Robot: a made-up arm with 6 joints. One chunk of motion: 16 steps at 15 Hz.
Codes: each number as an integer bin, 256 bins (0 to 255) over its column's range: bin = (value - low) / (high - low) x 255, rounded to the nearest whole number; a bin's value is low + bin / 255 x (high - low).
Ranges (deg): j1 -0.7..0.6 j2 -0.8..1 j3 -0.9..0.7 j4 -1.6..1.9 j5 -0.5..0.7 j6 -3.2..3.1
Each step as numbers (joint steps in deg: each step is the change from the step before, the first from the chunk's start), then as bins.
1 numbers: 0.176 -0.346 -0.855 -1.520 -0.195 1.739
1 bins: 172 64 7 6 65 200
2 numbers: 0.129 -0.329 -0.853 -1.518 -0.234 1.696
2 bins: 163 67 7 6 57 198
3 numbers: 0.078 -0.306 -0.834 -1.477 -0.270 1.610
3 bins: 153 70 11 9 49 195
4 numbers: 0.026 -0.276 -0.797 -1.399 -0.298 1.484
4 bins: 142 74 16 15 43 190
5 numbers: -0.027 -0.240 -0.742 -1.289 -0.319 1.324
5 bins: 132 79 25 23 38 183
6 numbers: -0.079 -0.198 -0.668 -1.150 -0.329 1.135
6 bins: 122 85 37 33 36 175
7 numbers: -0.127 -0.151 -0.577 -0.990 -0.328 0.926
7 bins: 112 92 51 44 37 167
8 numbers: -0.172 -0.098 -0.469 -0.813 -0.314 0.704
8 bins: 104 99 69 57 40 158
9 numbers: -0.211 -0.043 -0.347 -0.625 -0.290 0.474
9 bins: 96 107 88 71 45 149
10 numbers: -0.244 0.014 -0.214 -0.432 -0.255 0.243
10 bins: 89 115 109 85 52 139
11 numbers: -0.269 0.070 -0.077 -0.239 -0.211 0.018
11 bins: 85 123 131 99 61 130
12 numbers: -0.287 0.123 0.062 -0.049 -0.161 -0.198
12 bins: 81 131 153 113 72 122
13 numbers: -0.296 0.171 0.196 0.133 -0.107 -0.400
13 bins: 79 138 175 126 84 113
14 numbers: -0.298 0.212 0.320 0.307 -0.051 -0.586
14 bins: 79 143 194 139 95 106
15 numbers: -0.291 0.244 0.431 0.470 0.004 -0.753
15 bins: 80 148 212 151 107 99
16 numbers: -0.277 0.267 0.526 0.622 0.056 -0.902
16 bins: 83 151 227 162 118 93
